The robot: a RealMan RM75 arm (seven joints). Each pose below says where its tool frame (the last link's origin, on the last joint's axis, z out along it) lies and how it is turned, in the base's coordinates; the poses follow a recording.
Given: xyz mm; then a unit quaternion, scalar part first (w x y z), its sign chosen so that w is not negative.
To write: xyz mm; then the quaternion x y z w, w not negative. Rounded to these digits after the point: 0 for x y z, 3 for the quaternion.
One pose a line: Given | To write
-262 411 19 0.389 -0.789 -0.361 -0.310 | -262 411 19 -0.789 -0.361 -0.310 0.389
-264 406 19 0.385 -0.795 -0.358 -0.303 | -264 406 19 -0.795 -0.358 -0.303 0.385
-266 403 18 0.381 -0.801 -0.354 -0.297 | -266 403 18 -0.801 -0.354 -0.297 0.381
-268 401 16 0.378 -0.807 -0.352 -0.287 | -268 401 16 -0.807 -0.352 -0.287 0.378
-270 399 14 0.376 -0.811 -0.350 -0.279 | -270 399 14 -0.811 -0.350 -0.279 0.376
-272 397 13 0.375 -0.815 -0.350 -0.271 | -272 397 13 -0.815 -0.350 -0.271 0.375
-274 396 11 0.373 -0.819 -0.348 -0.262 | -274 396 11 -0.819 -0.348 -0.262 0.373
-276 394 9 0.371 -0.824 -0.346 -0.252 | -276 394 9 -0.824 -0.346 -0.252 0.371
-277 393 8 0.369 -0.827 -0.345 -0.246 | -277 393 8 -0.827 -0.345 -0.246 0.369
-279 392 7 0.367 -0.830 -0.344 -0.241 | -279 392 7 -0.830 -0.344 -0.241 0.367
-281 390 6 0.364 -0.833 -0.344 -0.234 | -281 390 6 -0.833 -0.344 -0.234 0.364
